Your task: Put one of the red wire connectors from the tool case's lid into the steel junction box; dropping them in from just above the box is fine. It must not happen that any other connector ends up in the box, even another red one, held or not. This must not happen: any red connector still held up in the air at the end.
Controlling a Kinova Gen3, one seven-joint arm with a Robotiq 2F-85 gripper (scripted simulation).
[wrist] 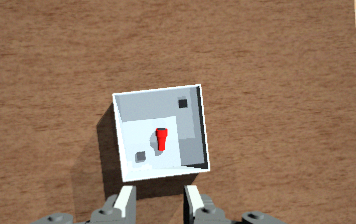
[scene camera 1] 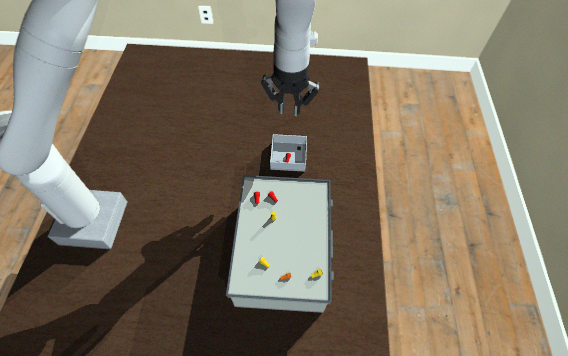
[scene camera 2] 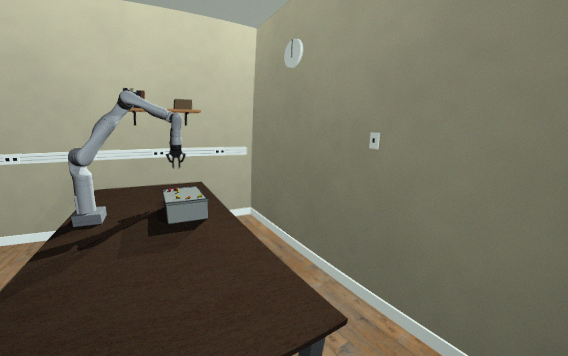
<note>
I see my gripper (scene camera 1: 289, 112) and a tool case (scene camera 1: 300, 241).
My gripper also shows in the wrist view (wrist: 159, 202). The wrist view misses the tool case: it is out of frame.
</note>
